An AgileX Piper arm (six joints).
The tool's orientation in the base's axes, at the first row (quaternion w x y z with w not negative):
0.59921, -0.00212, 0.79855, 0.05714
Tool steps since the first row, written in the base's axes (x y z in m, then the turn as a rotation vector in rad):
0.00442, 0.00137, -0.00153, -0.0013, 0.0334, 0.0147
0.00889, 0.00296, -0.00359, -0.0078, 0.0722, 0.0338
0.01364, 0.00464, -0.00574, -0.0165, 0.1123, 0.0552
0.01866, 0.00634, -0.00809, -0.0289, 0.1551, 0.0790
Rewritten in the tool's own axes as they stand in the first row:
0.00031, 0.00091, 0.00478, -0.0115, 0.0346, -0.0022
0.00112, 0.00198, 0.00977, -0.0255, 0.0753, -0.0100
0.00195, 0.00312, 0.01507, -0.0409, 0.1176, -0.0205
0.00290, 0.00424, 0.02068, -0.0574, 0.1632, -0.0349

